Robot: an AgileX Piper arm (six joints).
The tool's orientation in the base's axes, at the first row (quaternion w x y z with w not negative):
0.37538, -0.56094, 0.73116, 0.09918
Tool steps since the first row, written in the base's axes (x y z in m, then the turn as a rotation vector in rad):
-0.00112, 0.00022, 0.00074, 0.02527, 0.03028, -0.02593
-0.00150, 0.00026, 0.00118, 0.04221, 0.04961, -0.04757
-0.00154, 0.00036, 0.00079, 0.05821, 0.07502, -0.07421
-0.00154, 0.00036, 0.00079, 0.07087, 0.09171, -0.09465
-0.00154, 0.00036, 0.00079, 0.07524, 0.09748, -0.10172
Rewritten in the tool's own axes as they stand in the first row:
-0.00055, 0.00088, -0.00088, -0.00771, -0.00482, 0.04632
-0.00084, 0.00111, -0.00133, -0.00935, -0.00722, 0.07979
-0.00065, 0.00129, -0.00102, -0.01213, -0.00526, 0.11979
-0.00065, 0.00129, -0.00102, -0.01221, -0.00509, 0.14905
-0.00065, 0.00129, -0.00102, -0.01223, -0.00502, 0.15917

